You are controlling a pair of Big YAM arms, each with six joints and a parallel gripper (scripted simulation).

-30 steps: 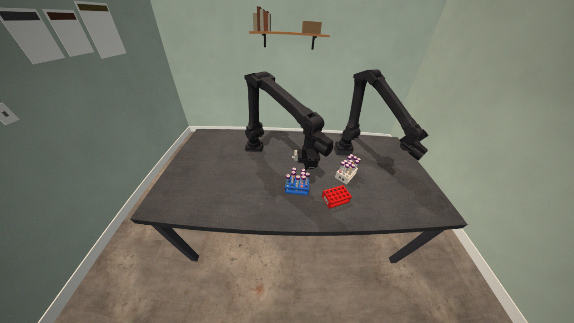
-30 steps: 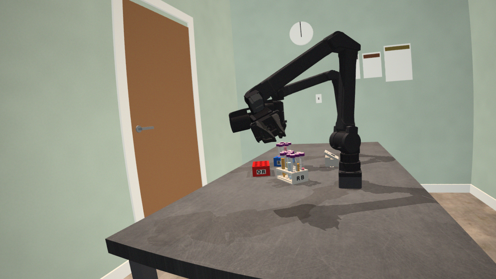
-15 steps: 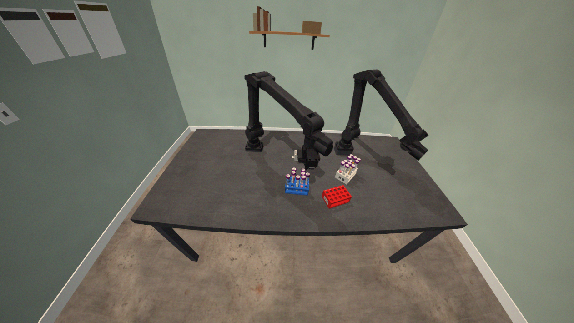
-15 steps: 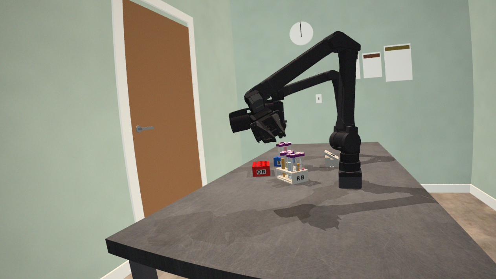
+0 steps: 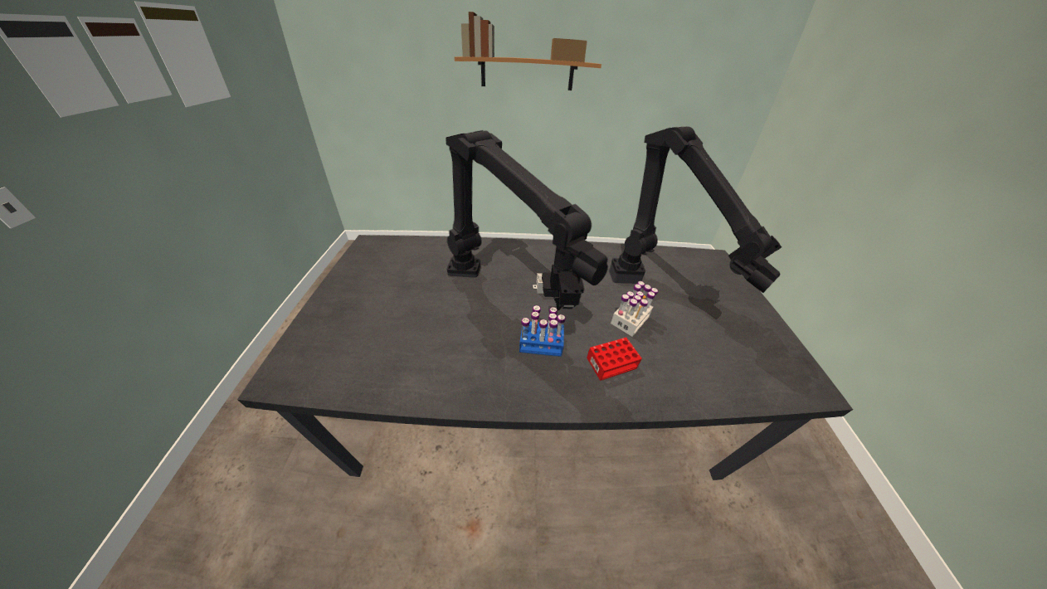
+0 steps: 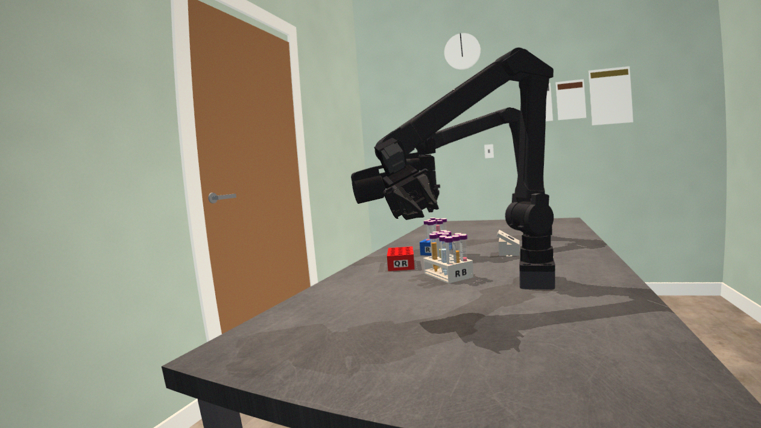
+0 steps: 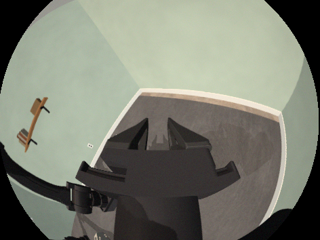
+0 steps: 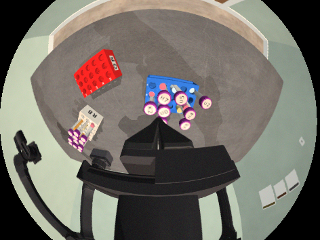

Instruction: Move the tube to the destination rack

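My right hand is 28 cm past the done box, 1 cm to the left of it and 12 cm above it. Also, from my right hand: red rack: 6 cm ahead, 18 cm to the left, 14 cm below; rack RA: 1 cm behind, 3 cm to the right, 14 cm below; tube: 10 cm behind, 23 cm to the left, 10 cm below.
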